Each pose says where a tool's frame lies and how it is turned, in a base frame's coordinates. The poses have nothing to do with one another.
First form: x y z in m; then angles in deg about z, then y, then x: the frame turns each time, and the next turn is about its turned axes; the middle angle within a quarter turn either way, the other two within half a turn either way.
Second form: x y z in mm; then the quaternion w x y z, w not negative. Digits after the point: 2 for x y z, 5 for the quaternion.
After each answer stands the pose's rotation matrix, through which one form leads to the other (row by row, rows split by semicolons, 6 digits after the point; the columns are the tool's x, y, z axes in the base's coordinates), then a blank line. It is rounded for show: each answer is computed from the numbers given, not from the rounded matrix.
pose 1, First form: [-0.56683, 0.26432, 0.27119, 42.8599, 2.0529, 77.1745]
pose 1, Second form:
[-566.83, 264.32, 271.19, 0.73158, 0.57538, 0.24088, 0.27514]
0.732549 -0.125391 0.669066; 0.679771 0.186476 -0.709322; -0.035822 0.974425 0.221840

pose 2, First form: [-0.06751, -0.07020, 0.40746, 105.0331, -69.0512, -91.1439]
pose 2, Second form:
[-67.51, -70.20, 407.46, 0.67214, -0.04320, -0.70831, 0.21134]
-0.092736 -0.222904 -0.970419; 0.345297 0.906937 -0.241319; 0.933900 -0.357462 -0.007138

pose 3, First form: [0.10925, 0.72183, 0.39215, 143.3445, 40.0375, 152.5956]
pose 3, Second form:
[109.25, 721.83, 392.15, 0.38570, 0.21007, 0.89203, 0.10669]
-0.614214 0.292475 0.732939; 0.457079 0.888976 0.028298; -0.643289 0.352392 -0.679705

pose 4, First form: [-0.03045, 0.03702, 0.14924, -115.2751, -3.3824, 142.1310]
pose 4, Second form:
[-30.45, 37.02, 149.24, 0.19719, 0.49800, -0.80375, -0.25903]
-0.426221 -0.698380 -0.574978; -0.902693 0.369803 0.219979; 0.059000 0.612789 -0.788041

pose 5, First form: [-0.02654, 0.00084, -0.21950, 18.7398, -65.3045, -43.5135]
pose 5, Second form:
[-26.54, 0.84, -219.50, 0.80411, -0.22634, -0.54523, -0.07001]
0.395647 0.359402 -0.845159; 0.134226 0.887739 0.440344; 0.908541 -0.287663 0.302991

